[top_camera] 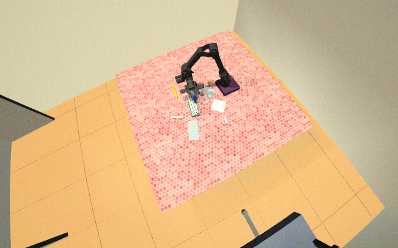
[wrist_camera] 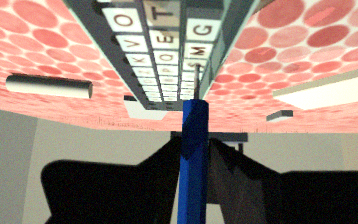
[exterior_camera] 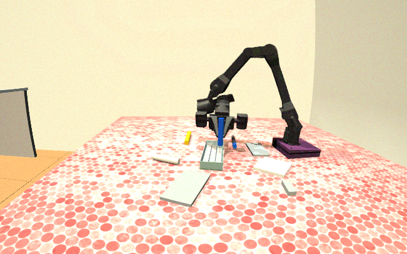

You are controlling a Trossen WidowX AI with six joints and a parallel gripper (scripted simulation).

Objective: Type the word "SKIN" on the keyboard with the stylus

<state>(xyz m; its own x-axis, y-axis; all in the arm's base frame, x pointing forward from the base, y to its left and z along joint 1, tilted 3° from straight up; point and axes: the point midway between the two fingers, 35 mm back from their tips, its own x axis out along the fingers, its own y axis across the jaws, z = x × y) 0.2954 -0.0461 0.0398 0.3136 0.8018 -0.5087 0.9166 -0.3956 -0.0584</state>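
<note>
The blue-and-black pen is 100 mm behind my gripper tip, 100 mm to the right of it and 60 mm below it. Also, from my gripper tip: white pad: 140 mm behind, 130 mm to the left, 70 mm below; stylus: 10 mm below; white cylinder: 180 mm ahead, 60 mm below.
</note>
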